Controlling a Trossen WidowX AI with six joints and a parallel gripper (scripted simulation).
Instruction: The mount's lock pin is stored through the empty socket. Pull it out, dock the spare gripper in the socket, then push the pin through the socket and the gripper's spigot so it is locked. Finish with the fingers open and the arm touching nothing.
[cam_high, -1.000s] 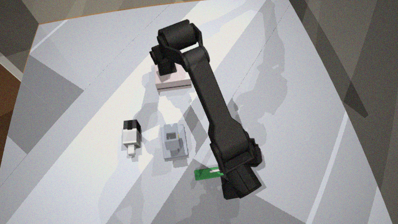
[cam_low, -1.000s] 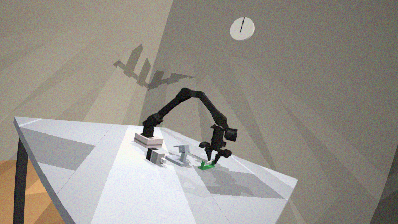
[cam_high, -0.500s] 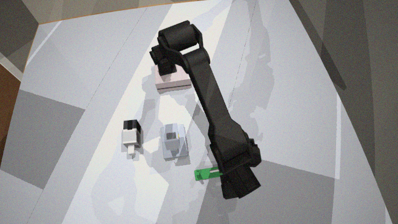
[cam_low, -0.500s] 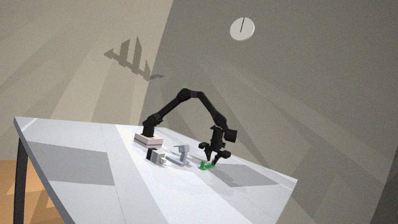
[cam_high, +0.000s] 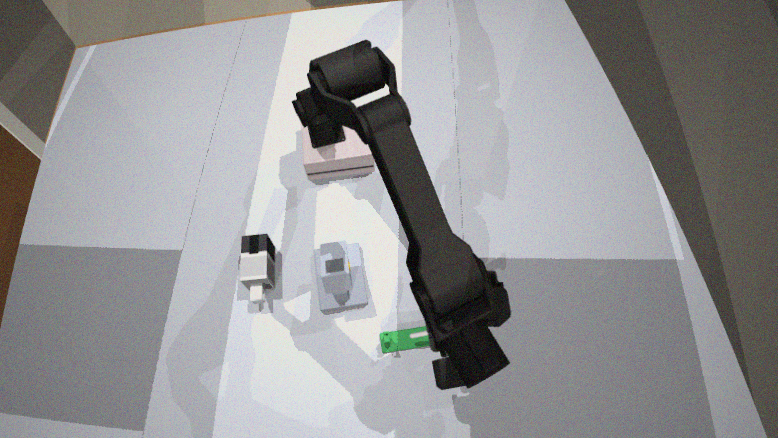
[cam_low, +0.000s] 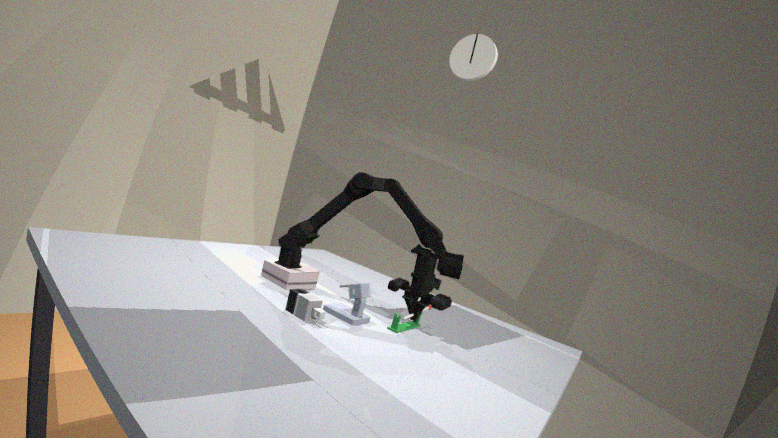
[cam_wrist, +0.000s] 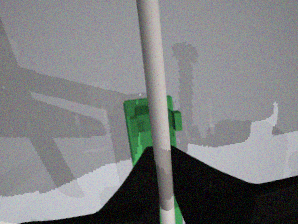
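My gripper tip is 1 cm past the green cradle, 4 cm to the left of it and 1 cm below it. The rest, counted from my gripper tip: grey mount: 13 cm behind, 14 cm to the right, 3 cm above; spare gripper: 18 cm behind, 28 cm to the right, 1 cm above.
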